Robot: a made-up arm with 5 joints.
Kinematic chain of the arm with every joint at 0, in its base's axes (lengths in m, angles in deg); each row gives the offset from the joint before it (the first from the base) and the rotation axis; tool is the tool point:
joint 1: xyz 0 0 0.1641 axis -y
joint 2: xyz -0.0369 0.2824 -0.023 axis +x
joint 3: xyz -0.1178 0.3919 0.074 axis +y
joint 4: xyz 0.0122 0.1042 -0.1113 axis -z
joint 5: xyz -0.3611 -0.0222 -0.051 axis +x
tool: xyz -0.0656 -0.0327 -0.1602
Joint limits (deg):
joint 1: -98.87..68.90
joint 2: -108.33..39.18
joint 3: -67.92..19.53
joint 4: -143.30..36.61
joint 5: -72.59..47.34
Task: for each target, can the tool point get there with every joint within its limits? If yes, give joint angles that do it. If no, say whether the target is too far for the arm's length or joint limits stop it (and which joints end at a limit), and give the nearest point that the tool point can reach.
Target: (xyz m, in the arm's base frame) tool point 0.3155 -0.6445 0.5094
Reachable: no: joint limits stop it (at a limit: joint 1, joint 2, joint 3, joint 4) | nearest point 0.2839 -0.1483 0.2226 | short by 0.574 m
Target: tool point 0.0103 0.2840 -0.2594
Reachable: yes | joints 9.61 -29.65 -60.87 -25.14 -29.56
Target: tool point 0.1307 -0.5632 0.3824
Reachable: no: joint limits stop it (at a limit: joint 1, joint 2) | nearest point -0.1514 -0.2122 0.3886 | short by 0.450 m
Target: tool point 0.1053 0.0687 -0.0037
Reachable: yes | joints 25.77 -75.37 -57.38 -63.95 20.56
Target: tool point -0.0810 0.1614 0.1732
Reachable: yes | joints -79.57 -82.23 -29.37 -69.13 -50.19
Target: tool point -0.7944 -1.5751 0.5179
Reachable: no: too far | nearest point -0.5700 -0.3258 0.4180 | short by 1.273 m
